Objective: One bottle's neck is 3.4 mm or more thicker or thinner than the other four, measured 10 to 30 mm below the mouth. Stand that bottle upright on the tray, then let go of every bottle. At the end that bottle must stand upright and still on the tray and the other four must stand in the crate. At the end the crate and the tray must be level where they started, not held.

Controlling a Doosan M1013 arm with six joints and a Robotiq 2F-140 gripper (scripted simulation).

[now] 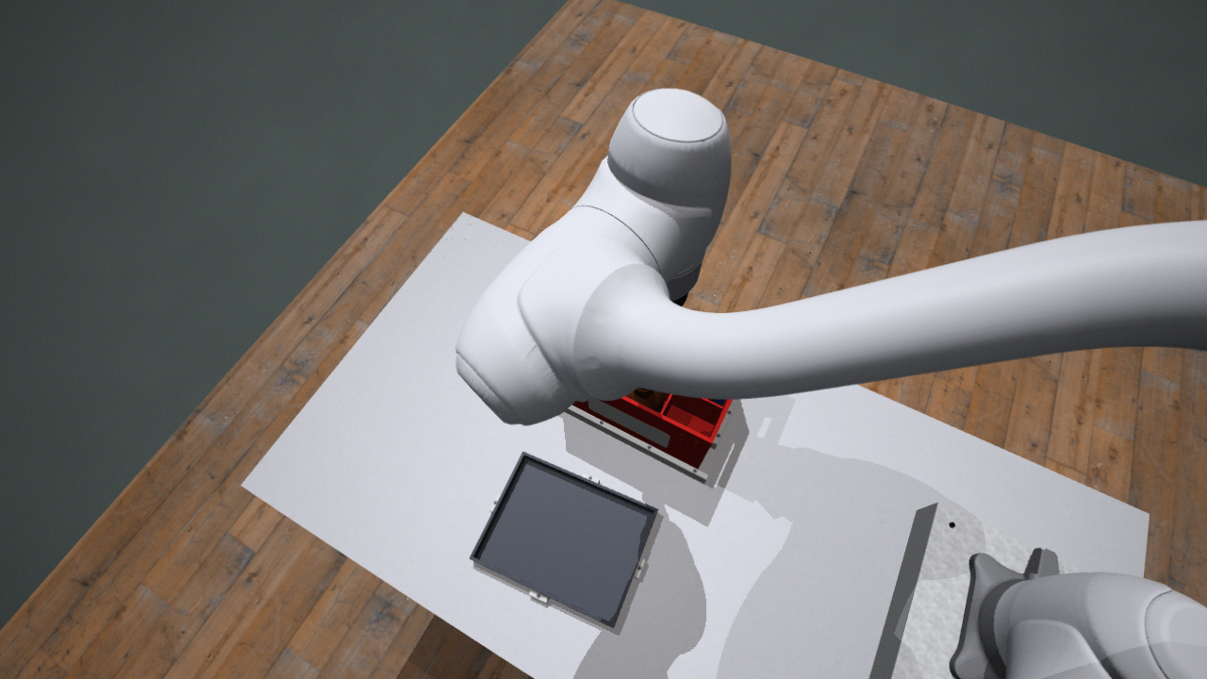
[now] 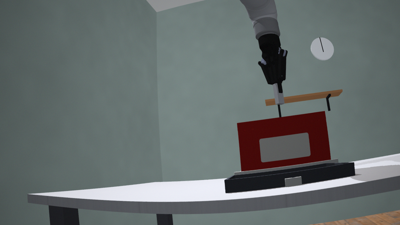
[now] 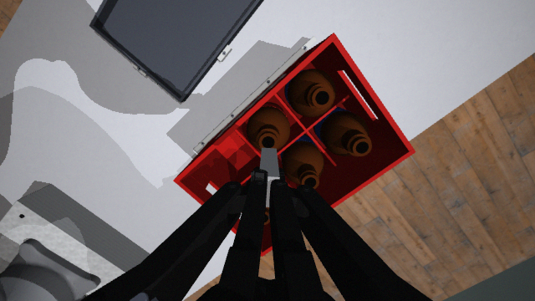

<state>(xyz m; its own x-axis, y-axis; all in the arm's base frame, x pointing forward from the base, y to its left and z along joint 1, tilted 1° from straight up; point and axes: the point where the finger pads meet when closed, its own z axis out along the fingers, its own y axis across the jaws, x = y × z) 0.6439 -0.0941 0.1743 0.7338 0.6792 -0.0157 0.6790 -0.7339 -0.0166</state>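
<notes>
Now: hand 40 mm to the left of the crate and 170 mm above it. From my hand the other things lie so: dark tray 20 mm ahead, 250 mm to the left, 250 mm below.
</notes>
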